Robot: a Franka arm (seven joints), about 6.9 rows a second.
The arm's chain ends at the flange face. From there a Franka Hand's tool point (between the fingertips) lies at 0.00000 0.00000 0.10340 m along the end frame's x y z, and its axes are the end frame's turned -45 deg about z.
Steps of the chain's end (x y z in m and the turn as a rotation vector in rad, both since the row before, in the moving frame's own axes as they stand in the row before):
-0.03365 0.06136 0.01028 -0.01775 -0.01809 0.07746
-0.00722 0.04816 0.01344 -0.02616 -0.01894 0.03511
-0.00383 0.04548 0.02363 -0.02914 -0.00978 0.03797
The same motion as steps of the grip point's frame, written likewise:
-0.06980 0.01947 0.01025 0.00024 -0.02534 0.07746
-0.04247 0.02942 0.01339 -0.00511 -0.03189 0.03511
-0.03774 0.03081 0.02358 -0.01369 -0.02752 0.03797

